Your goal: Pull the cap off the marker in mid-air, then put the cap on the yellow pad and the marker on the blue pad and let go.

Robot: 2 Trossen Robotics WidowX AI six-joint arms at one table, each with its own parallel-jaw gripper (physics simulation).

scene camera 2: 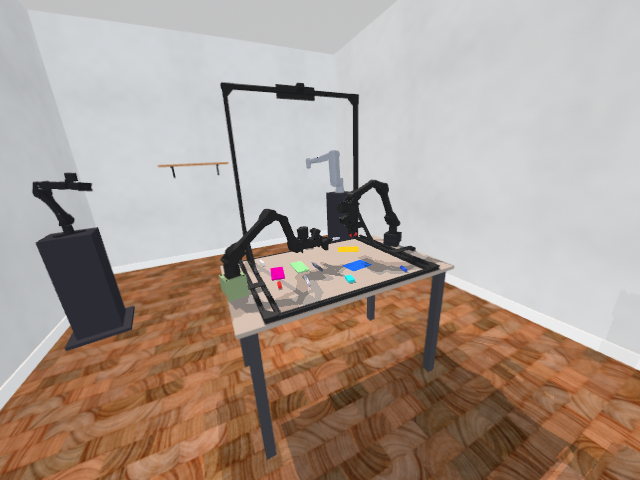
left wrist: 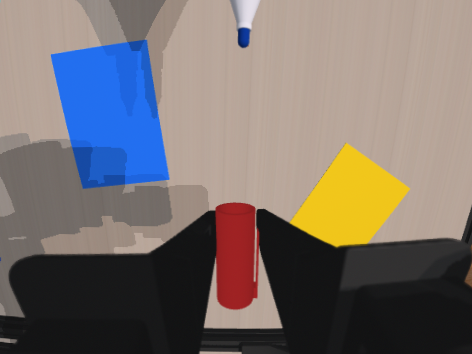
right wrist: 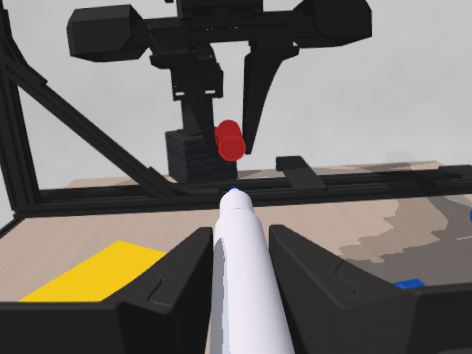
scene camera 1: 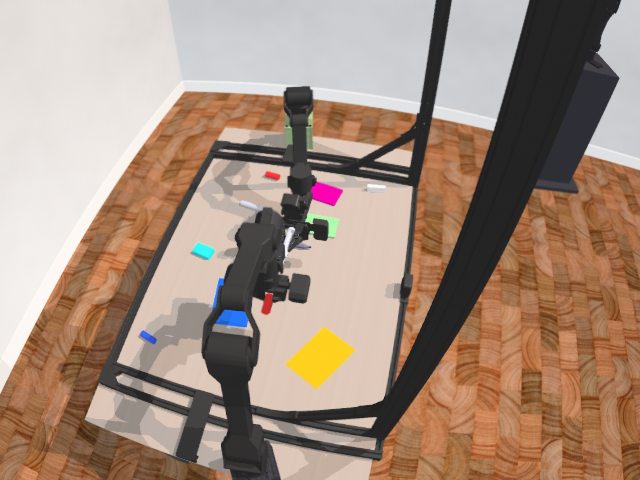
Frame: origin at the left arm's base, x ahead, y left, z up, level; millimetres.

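Where they show: left gripper, fingertip midpoint: (scene camera 2: 351, 236) (left wrist: 236, 218) (right wrist: 230, 155) (scene camera 1: 269, 300); right gripper, fingertip midpoint: (scene camera 2: 331, 238) (right wrist: 240, 239); left arm's base, link origin: (scene camera 2: 392, 232) (right wrist: 198, 131) (scene camera 1: 251, 463); right arm's base, link origin: (scene camera 2: 232, 275).
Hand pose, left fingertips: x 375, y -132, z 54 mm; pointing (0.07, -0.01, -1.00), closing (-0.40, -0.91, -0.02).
Note:
Each offset is from my left fingertips to the top centre of the thing.
The red cap @[dx -14, dy +6, dz +20 mm] (scene camera 1: 266, 303) (left wrist: 235, 260) (right wrist: 231, 145) is apart from the white marker @[dx +132, dy -67, dz +13 mm] (scene camera 1: 289, 240) (left wrist: 244, 12) (right wrist: 245, 290), whose blue tip is bare and points toward the cap's open end across a gap. My left gripper (left wrist: 236, 218) (right wrist: 230, 155) is shut on the cap, above the table. My right gripper (right wrist: 240, 239) is shut on the marker's white body, also in mid-air. The blue pad @[dx +104, dy +99, dz -141 mm] (scene camera 1: 231, 317) (scene camera 2: 356, 265) (left wrist: 110, 115) is partly hidden by the left arm in scene camera 1. The yellow pad @[dx -114, dy -94, dz -141 mm] (scene camera 1: 320, 357) (scene camera 2: 348, 249) (left wrist: 352, 195) lies flat, with nothing on it.
A green pad @[dx +313, dy -183, dz -134 mm] (scene camera 1: 329, 227) (scene camera 2: 299, 266) and magenta pad @[dx +448, dy -232, dz -134 mm] (scene camera 1: 327, 193) (scene camera 2: 277, 273) lie near the right arm. A cyan block @[dx +294, dy +160, dz -127 mm] (scene camera 1: 203, 251), a red piece @[dx +551, dy -105, dz -121 mm] (scene camera 1: 272, 175), a white piece @[dx +405, dy -422, dz -120 mm] (scene camera 1: 376, 188) and a blue piece @[dx +34, dy +356, dz -121 mm] (scene camera 1: 148, 337) lie around. A black frame (scene camera 1: 411, 222) edges the table.

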